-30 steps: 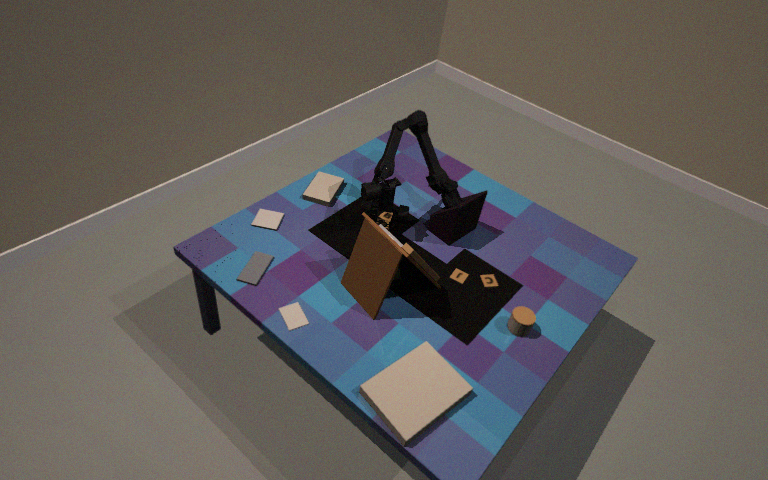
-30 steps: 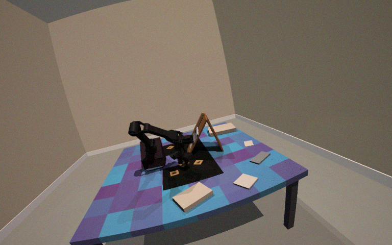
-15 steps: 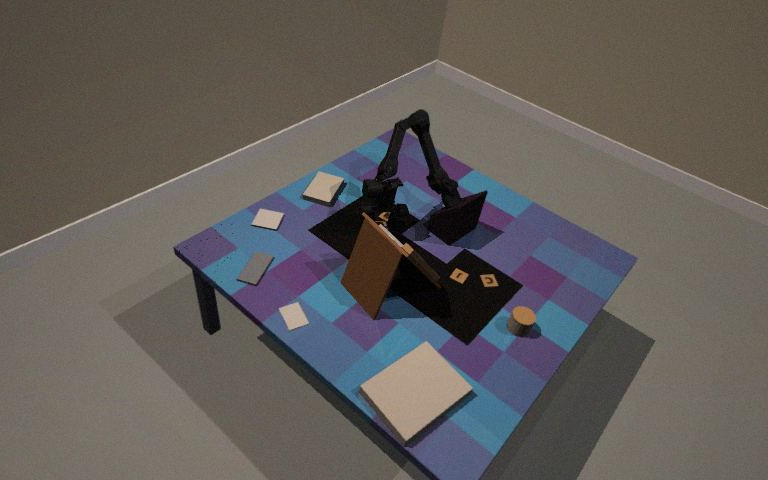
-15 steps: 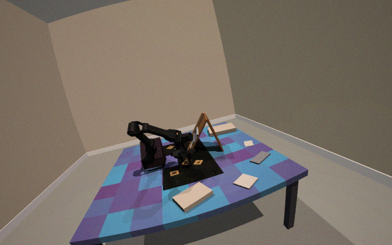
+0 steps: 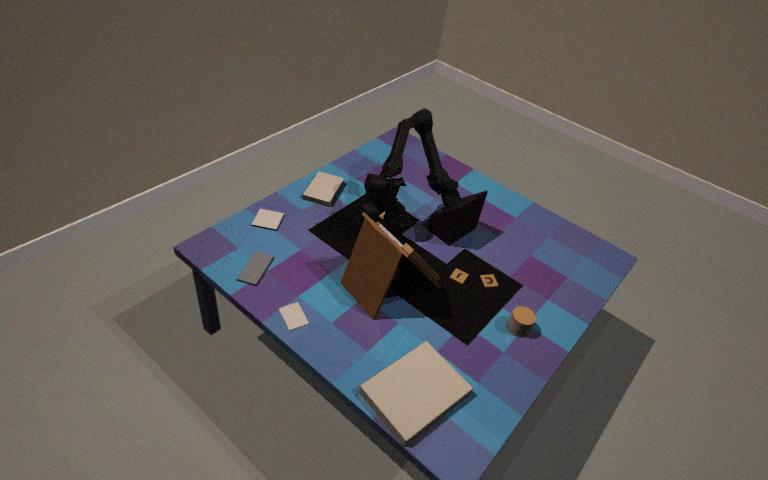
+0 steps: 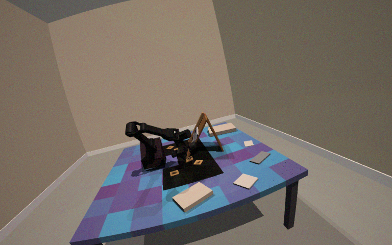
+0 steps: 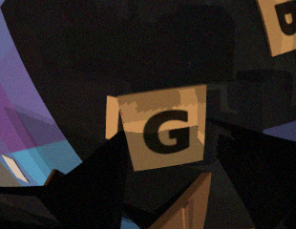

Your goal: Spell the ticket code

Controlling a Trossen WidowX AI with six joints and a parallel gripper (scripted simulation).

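The ticket lies 2 cm ahead of my gripper tip, 21 cm to the left of it and 3 cm above it. Also, from my gripper tip: tan letter tile right at my gripper tip; then black mat 9 cm behind, 16 cm to the left, 5 cm below; then grey card 47 cm ahead, 11 cm to the right, 5 cm below.
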